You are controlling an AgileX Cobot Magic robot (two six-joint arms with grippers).
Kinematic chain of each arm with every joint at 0, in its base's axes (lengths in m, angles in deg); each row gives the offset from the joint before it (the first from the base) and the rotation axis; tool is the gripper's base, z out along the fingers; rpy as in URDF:
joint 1: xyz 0 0 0.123 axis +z
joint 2: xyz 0 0 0 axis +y
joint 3: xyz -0.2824 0 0.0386 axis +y
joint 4: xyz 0.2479 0 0.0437 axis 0.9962 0 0.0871
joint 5: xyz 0 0 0 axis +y
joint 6: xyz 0.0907 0 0.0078 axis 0.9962 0 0.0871
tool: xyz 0 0 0 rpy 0 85 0
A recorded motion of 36 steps. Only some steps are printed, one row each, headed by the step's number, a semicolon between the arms.
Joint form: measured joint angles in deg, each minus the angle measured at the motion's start. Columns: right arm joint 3, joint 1, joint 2, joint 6, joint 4, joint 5; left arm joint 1, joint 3, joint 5, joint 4, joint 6, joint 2.
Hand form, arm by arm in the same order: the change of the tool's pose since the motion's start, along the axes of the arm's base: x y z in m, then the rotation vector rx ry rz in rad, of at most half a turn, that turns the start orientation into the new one. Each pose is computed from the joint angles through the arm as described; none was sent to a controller.
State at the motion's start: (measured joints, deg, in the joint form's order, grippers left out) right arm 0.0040 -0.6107 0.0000 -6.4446 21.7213 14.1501; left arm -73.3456 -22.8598 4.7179 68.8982 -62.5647 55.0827
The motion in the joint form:
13: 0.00 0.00 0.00 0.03 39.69 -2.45; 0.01 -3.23 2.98 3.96 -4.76 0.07
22: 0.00 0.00 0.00 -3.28 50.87 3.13; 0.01 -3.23 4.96 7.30 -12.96 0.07
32: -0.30 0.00 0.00 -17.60 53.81 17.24; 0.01 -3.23 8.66 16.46 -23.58 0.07
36: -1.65 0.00 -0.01 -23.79 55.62 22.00; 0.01 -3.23 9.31 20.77 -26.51 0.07
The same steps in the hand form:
13: -0.0001 0.0080 0.0119 0.6926 -0.0399 0.0314; 0.0064 -0.0050 0.0170 -0.0417 -0.0233 0.0529
22: -0.0023 0.0177 0.0125 0.8250 0.0177 0.1243; 0.0094 -0.0037 0.0171 -0.0678 0.0302 0.1239
32: -0.0111 0.0379 0.0097 0.6176 0.0977 0.3640; 0.0152 -0.0017 0.0194 -0.0926 0.0137 0.1953
36: -0.0163 0.0444 0.0169 0.5350 0.0780 0.4629; 0.0163 -0.0018 0.0210 -0.0985 -0.0162 0.1943

